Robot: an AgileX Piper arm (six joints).
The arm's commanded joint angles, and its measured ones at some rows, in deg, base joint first. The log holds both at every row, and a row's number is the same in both.
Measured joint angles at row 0:
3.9, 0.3, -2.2, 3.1, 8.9, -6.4
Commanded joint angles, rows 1 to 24:
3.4, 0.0, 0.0, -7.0, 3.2, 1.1
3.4, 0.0, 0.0, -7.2, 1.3, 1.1
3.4, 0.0, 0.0, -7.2, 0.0, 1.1
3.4, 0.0, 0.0, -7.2, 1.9, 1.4
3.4, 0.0, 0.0, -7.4, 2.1, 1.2
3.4, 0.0, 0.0, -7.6, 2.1, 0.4
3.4, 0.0, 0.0, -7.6, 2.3, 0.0
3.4, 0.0, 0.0, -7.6, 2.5, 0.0
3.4, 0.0, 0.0, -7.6, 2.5, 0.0
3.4, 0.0, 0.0, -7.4, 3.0, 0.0
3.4, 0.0, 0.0, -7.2, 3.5, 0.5
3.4, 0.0, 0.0, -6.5, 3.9, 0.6
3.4, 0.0, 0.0, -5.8, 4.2, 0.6
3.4, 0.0, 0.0, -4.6, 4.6, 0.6
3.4, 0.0, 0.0, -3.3, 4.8, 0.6
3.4, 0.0, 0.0, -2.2, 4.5, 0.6
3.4, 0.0, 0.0, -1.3, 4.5, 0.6
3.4, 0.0, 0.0, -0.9, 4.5, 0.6
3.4, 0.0, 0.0, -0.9, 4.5, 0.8
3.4, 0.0, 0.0, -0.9, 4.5, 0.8
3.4, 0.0, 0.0, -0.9, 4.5, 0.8
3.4, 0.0, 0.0, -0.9, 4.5, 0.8
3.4, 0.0, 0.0, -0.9, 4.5, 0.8
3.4, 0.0, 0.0, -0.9, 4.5, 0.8
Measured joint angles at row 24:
3.9, 0.3, -0.2, -1.6, 4.4, 0.7
